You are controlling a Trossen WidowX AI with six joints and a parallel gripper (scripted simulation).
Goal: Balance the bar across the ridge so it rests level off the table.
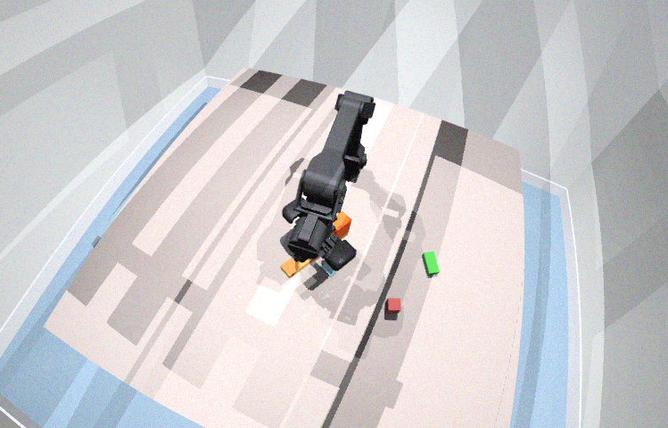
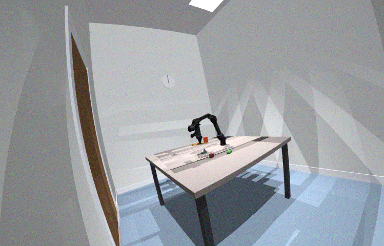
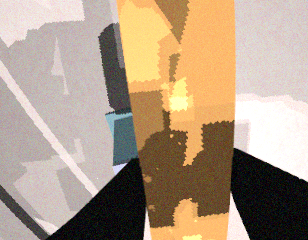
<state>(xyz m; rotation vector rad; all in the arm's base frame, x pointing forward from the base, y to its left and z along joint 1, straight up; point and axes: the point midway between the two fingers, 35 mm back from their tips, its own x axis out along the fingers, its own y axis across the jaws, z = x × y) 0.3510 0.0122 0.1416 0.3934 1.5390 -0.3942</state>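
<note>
My gripper tip is 2 cm past the teal ridge, 4 cm to the right of it and 8 cm above it. The rest, counted from my gripper tip: red cube: 4 cm ahead, 23 cm to the left, 9 cm below; then green block: 12 cm behind, 31 cm to the left, 10 cm below.
</note>
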